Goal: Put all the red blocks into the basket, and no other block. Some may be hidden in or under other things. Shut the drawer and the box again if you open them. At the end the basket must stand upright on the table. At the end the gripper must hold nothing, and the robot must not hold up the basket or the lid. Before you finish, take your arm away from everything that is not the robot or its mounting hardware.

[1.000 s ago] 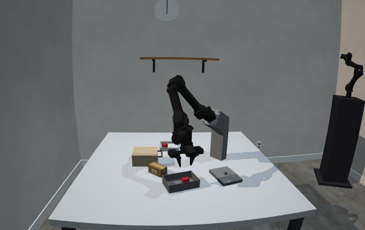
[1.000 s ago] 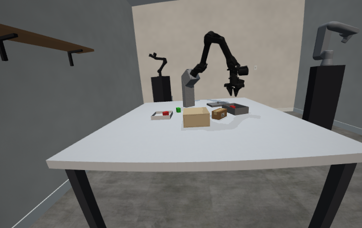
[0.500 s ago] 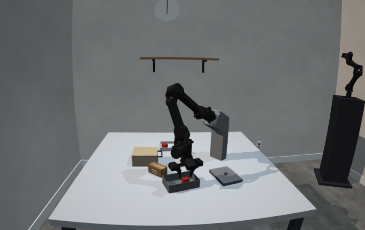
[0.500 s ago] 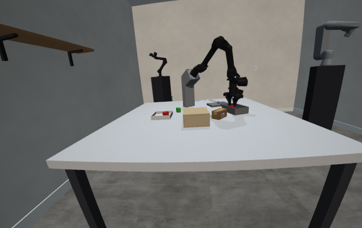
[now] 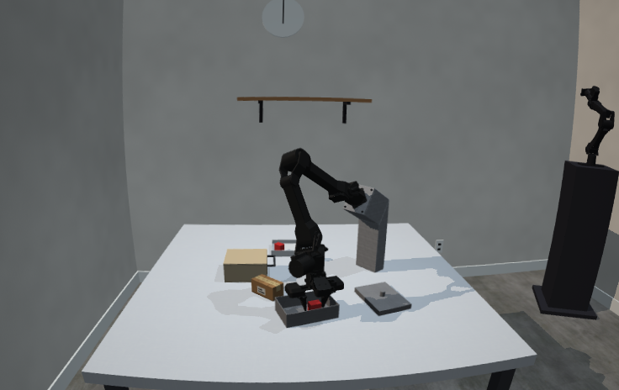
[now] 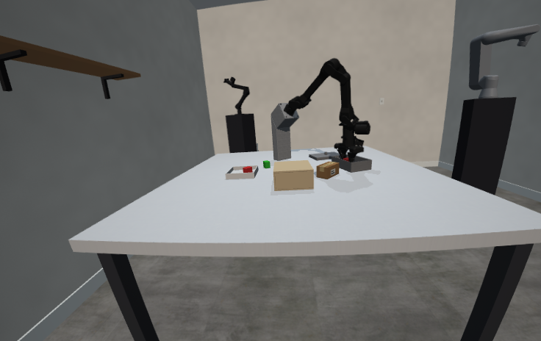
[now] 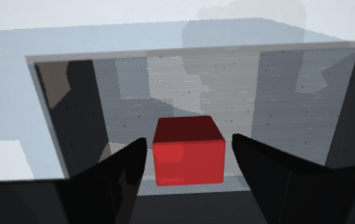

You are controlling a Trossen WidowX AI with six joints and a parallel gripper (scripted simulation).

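Right now my hand is 4 cm above the dark grey box, 2 cm to the right of it and 2 cm short of it. From my hand the other things lie so: cardboard box: 20 cm ahead, 5 cm to the right, 1 cm below; knobbed lid: 20 cm behind, 17 cm to the right, 3 cm below; shallow basket: 47 cm to the right, 32 cm ahead, 4 cm below.
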